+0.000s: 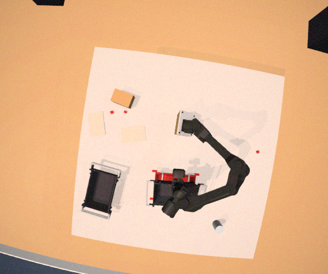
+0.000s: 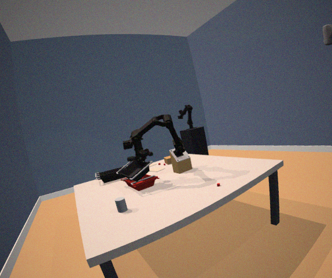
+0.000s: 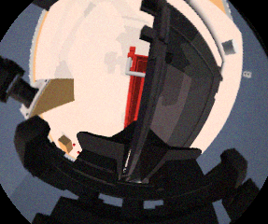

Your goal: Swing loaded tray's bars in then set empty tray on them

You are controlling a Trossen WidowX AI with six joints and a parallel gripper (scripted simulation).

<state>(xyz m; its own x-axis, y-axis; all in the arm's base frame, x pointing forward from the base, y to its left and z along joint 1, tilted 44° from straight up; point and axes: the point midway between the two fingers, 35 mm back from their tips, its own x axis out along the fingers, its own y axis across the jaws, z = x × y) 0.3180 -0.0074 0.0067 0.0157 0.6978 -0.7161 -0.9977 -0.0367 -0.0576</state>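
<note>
My gripper tip is 70 mm short of the black tray and 10 mm below it. Also, from my gripper tip: grey cylinder 330 mm to the left, 280 mm ahead, 90 mm below; then tan box 440 mm behind, 390 mm to the right, 90 mm below.
</note>
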